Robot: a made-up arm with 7 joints.
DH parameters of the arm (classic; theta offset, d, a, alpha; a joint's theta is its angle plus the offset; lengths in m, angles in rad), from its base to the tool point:
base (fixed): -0.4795 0 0.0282 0
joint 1: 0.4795 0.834 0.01 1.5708
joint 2: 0 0.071 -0.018 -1.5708
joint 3: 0 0.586 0.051 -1.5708
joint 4: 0 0.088 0.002 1.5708
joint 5: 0 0.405 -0.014 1.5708
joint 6: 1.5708 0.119 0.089 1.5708
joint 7: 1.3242 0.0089 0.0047 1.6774
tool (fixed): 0.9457 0.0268 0 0
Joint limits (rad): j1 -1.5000..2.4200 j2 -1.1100..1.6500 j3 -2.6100..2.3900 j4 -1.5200..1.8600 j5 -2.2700..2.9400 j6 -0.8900..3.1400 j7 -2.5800..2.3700
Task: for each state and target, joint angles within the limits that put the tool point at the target. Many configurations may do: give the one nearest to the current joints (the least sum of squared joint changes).
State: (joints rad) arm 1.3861 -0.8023 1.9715 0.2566 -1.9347 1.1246 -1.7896
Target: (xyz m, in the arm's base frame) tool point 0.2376 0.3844 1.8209
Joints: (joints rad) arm 1.3021 -0.6150 2.0694 0.1668 -1.9348 0.8566 -1.6766
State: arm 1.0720 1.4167 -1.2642 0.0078 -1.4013 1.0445 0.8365
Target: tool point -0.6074 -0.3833 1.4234
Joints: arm 0.8783 0.9819 -1.3913 -0.4880 -1.3908 1.2298 0.8509
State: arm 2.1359 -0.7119 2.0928 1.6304 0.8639 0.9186 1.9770
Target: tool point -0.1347 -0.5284 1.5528
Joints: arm 1.9294 0.1997 2.2882 1.0114 0.7422 0.7244 1.8772
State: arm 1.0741 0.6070 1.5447 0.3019 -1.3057 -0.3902 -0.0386
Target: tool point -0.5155 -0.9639 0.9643
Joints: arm 1.0789 1.3943 1.6169 0.3007 -1.3915 -0.2894 -0.0385
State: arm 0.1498 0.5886 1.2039 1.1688 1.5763 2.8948 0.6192
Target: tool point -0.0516 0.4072 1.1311
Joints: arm -0.6625 0.8108 1.3742 1.5723 1.7311 2.8910 0.6887
